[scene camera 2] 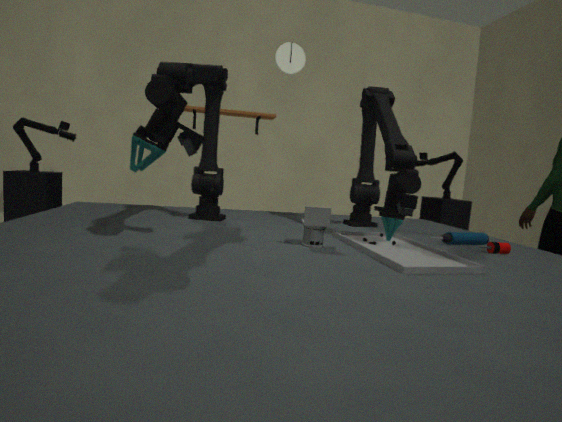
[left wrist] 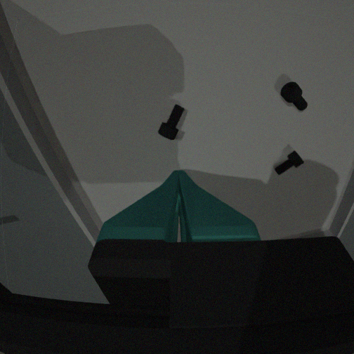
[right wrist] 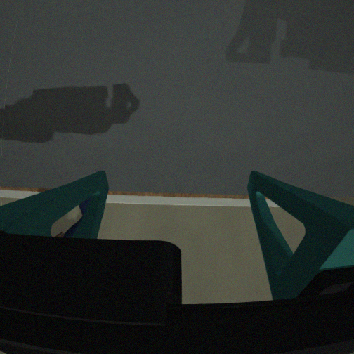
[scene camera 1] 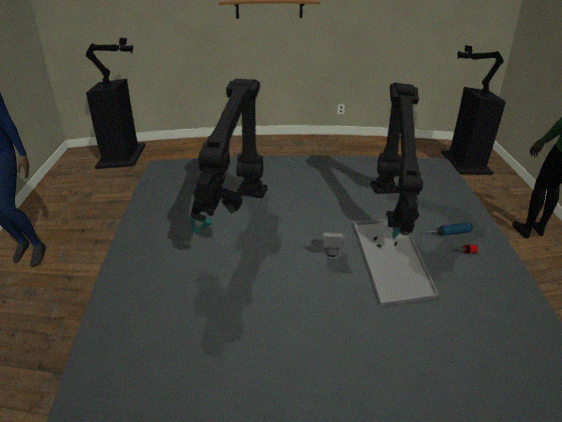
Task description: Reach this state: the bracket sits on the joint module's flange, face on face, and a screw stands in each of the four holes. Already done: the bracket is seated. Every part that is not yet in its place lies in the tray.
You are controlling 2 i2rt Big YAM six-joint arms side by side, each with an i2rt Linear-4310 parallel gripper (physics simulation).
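Places are measured from the left arm's base along level axes (x ahead, y left, z up), in metres.
Pixels of known places: left gripper, between the fingertips: [scene camera 2: 388,240] [scene camera 1: 393,237]; right gripper, between the fingertips: [scene camera 2: 136,170] [scene camera 1: 195,222]; left arm's base, origin of its link: [scene camera 2: 359,225] [scene camera 1: 384,188]; right arm's base, origin of its link: [scene camera 2: 207,218] [scene camera 1: 252,191].
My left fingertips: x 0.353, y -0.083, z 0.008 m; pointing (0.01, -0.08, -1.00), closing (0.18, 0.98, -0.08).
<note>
Ahead of a thing's pixels: the offset from my left fingertips to its top centre. "spot": to the spot under its first point. Level surfaces: height alone.
The pale bracket [scene camera 1: 333,239] [scene camera 2: 318,216] sits on the joint module @(0.045 m ahead, 0.263 m right, 0.056 m up) [scene camera 1: 332,253] [scene camera 2: 313,236]; its holes cannot be made out. My left gripper [scene camera 1: 395,235] [scene camera 2: 390,238] [left wrist: 178,178] is shut with its fingertips together low over the tray @(spot: 0.317 m ahead, 0.057 m right, 0.001 m down) [scene camera 1: 406,301] [scene camera 2: 440,270]; no screw shows between them. Three black screws, one [left wrist: 171,122] @(0.038 m ahead, 0.004 m right, 0.007 m up) [scene camera 2: 393,243] ahead of the fingertips and two [left wrist: 294,95] [left wrist: 290,162] to the right in the left wrist view, lie in the tray. Another screw @(0.088 m back, 0.028 m left, 0.007 m up) [scene camera 2: 381,234] shows beside the fingers in scene camera 2. My right gripper [scene camera 1: 195,230] [scene camera 2: 134,170] [right wrist: 177,178] is open, raised and empty.
A blue-handled screwdriver @(spot: 0.014 m ahead, 0.288 m left, 0.025 m up) [scene camera 1: 455,229] [scene camera 2: 466,238] and a short red-handled one @(0.120 m ahead, 0.295 m left, 0.026 m up) [scene camera 1: 470,249] [scene camera 2: 499,248] lie on the grey table mat @(0.008 m down) [scene camera 1: 280,360], to the right of the tray in both scene views. The bracket and module stand to the left of the tray there.
</note>
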